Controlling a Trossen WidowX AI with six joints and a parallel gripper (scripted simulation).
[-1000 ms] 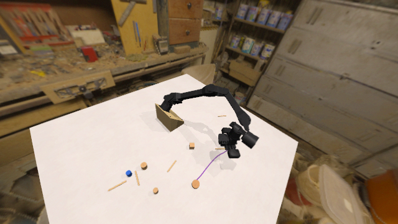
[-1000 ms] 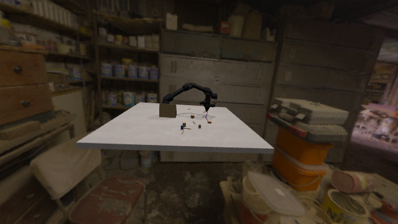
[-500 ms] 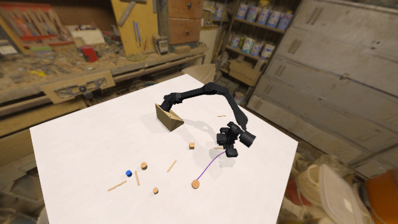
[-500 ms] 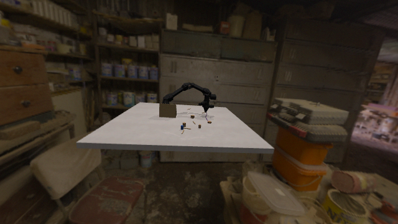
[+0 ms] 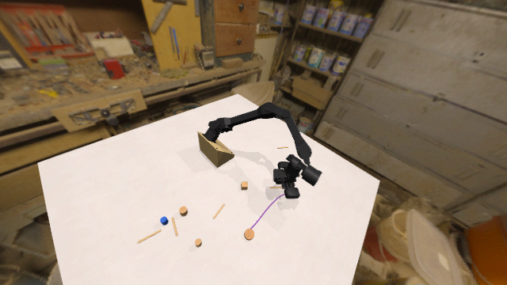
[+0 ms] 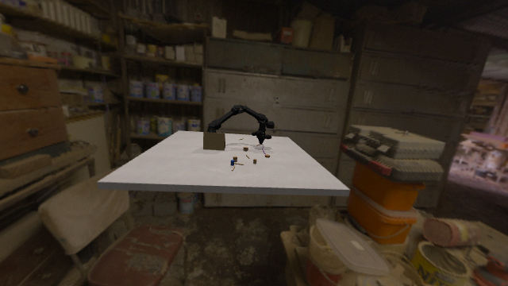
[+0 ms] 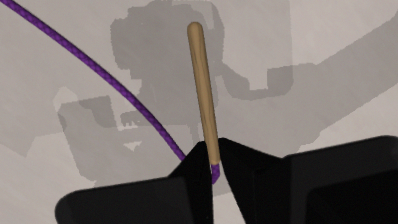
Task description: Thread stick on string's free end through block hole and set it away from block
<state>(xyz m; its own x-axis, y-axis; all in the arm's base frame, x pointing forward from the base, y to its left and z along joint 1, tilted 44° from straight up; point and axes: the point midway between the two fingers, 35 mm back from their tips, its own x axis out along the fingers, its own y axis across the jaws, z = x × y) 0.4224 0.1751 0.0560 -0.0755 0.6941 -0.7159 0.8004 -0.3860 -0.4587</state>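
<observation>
Right now the small wooden block is 150 mm to the right of my gripper tip, 130 mm behind it and 10 mm below it. The rest, counted from my gripper tip: round wooden button: 260 mm to the right, 50 mm ahead, 20 mm below; thin wooden stick: 10 mm to the right, 10 mm behind; blue cylinder: 500 mm to the right, 200 mm behind, 10 mm below.
</observation>
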